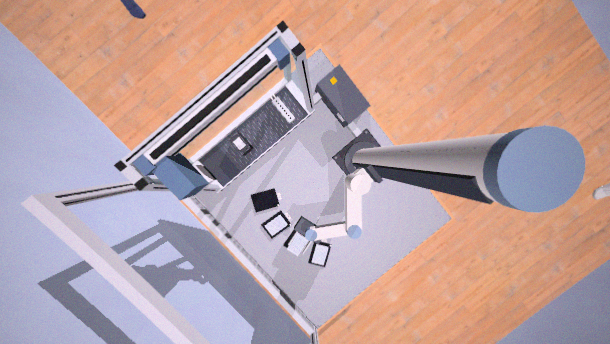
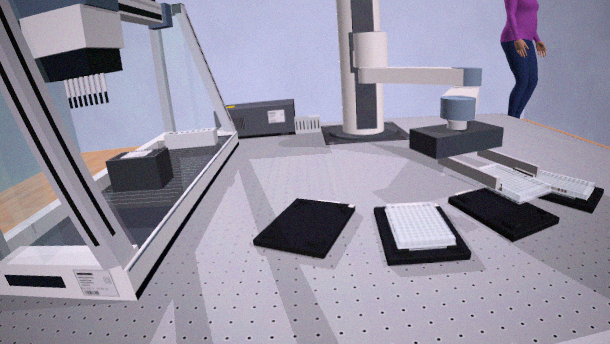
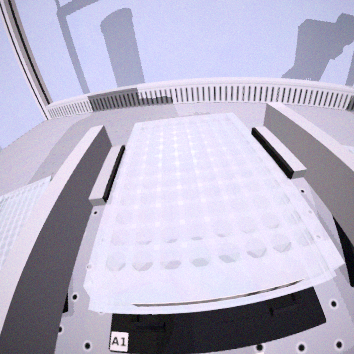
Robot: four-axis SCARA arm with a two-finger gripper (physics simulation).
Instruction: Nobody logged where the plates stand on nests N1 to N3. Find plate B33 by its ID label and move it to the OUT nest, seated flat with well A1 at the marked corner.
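Frame: origin at the arm's base, x up, y back, z right, level; millimetres.
Seen in the pictures: gripper, fingertip midpoint: (image 1: pixel 295 248) (image 2: pixel 519 177) (image 3: pixel 187 125); arm's base, link origin: (image 2: pixel 363 135).
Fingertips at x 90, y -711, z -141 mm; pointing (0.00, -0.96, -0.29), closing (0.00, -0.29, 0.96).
Note:
Offsets run from my fingertips to a thing's top centre. "spot": to the spot under its first point.
My gripper (image 1: pixel 298 242) (image 2: pixel 518 177) (image 3: pixel 187 125) is shut on a clear well plate {dx -6, dy +23, dz +7 mm} (image 2: pixel 522 186) (image 3: pixel 192 200), its fingers along the two long sides. The plate looks level and hangs above a black nest {dx -59, dy +23, dz +10 mm} (image 2: pixel 500 215) (image 3: pixel 215 330), apart from it. A white A1 tag {spot: dx -65, dy +111, dz -22 mm} (image 3: pixel 119 341) marks that nest's corner. No ID is readable on the held plate. A second plate {dx -51, dy -13, dz +186 mm} (image 1: pixel 275 225) (image 2: pixel 422 225) sits on the middle nest {dx -59, dy -13, dz +186 mm} (image 2: pixel 429 256). A third plate {dx -51, dy +77, dz -166 mm} (image 1: pixel 320 254) (image 2: pixel 570 184) sits on the far-right nest {spot: dx -65, dy -9, dz -169 mm} (image 2: pixel 590 204). Another nest {dx -59, dy +40, dz +359 mm} (image 1: pixel 265 200) (image 2: pixel 305 227) bears no plate; nest names are unreadable.
The framed liquid handler (image 1: pixel 210 95) (image 2: pixel 135 272) stands at the left, with a black block {spot: dx +16, dy +146, dz +697 mm} (image 2: pixel 140 170) and a white rack {spot: dx +0, dy +484, dz +700 mm} (image 2: pixel 190 138) on its deck. A dark box {spot: dx +38, dy +820, dz +544 mm} (image 1: pixel 342 95) (image 2: pixel 265 118) stands by the arm's column (image 2: pixel 347 90). A person (image 2: pixel 520 55) stands behind the table.

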